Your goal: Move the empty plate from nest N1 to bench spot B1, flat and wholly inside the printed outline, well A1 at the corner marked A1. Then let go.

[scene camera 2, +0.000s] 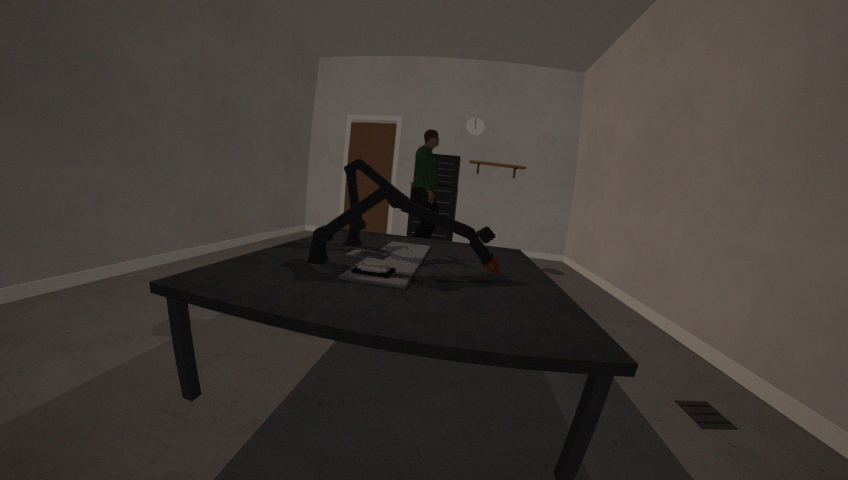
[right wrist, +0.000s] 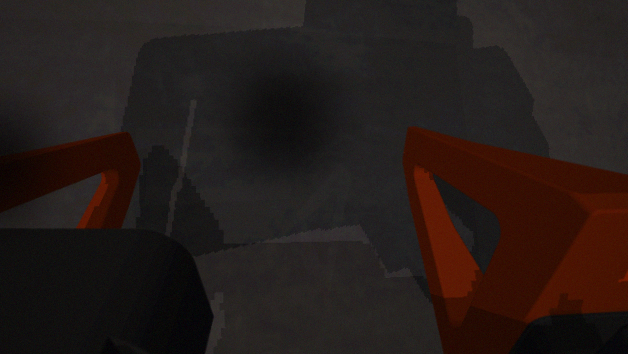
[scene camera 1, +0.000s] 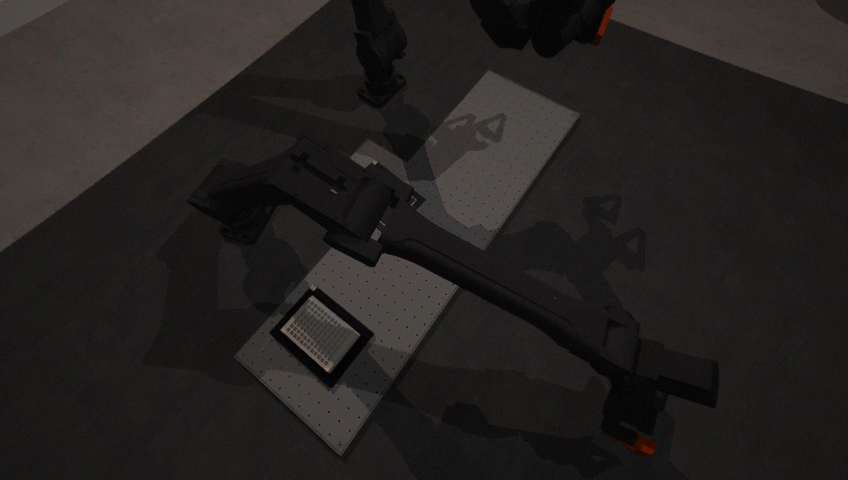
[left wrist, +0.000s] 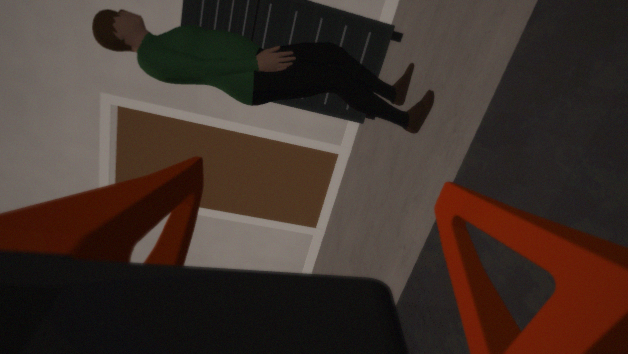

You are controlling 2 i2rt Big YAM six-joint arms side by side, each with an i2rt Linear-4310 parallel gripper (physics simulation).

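Pixels of known places: left gripper, fingertip midpoint: (scene camera 2: 426,202) (left wrist: 326,183); right gripper, fingertip midpoint: (scene camera 2: 497,273) (right wrist: 268,145) (scene camera 1: 645,427); left arm's base, origin of the base link: (scene camera 2: 353,244) (scene camera 1: 382,88); right arm's base, origin of the base link: (scene camera 2: 318,260) (scene camera 1: 250,217).
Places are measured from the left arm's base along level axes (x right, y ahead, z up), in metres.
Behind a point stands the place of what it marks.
The pale plate with a grid of wells (scene camera 1: 321,334) @[z 0.038, x 0.576, y 0.337 m] (scene camera 2: 373,268) @[z 0.039, x 0.615, y 0.339 m] sits in a black nest (scene camera 1: 348,356) @[z 0.025, x 0.576, y 0.401 m] near the lower end of the perforated board. The bench-spot outline is mostly hidden under my right arm in scene camera 1; a bit of white line (scene camera 1: 414,201) @[z 0.015, x 0.233, y 0.294 m] shows beside the arm. My right gripper (scene camera 1: 637,444) (scene camera 2: 492,265) @[z 0.020, x 0.349, y 0.885 m] (right wrist: 268,145) @[z 0.020, x 0.349, y 0.885 m] is open and empty, pointing down low over the dark table, well right of the board. My left gripper (scene camera 1: 603,26) (left wrist: 326,183) @[z 0.308, x -0.206, y 0.424 m] is open and empty, raised at the top of scene camera 1, far from the plate.
The perforated board (scene camera 1: 523,178) @[z 0.013, x 0.030, y 0.464 m] (scene camera 2: 413,261) @[z 0.013, x 0.294, y 0.454 m] lies on the dark table (scene camera 1: 714,237) @[z 0.000, x -0.088, y 0.868 m] (scene camera 2: 476,321) @[z 0.000, x 0.908, y 0.766 m]. My right arm (scene camera 1: 476,276) @[z 0.292, x 0.385, y 0.523 m] crosses above the board's middle. A person in green (scene camera 2: 424,169) (left wrist: 200,55) stands beyond the table, by a dark cabinet (scene camera 2: 447,178).
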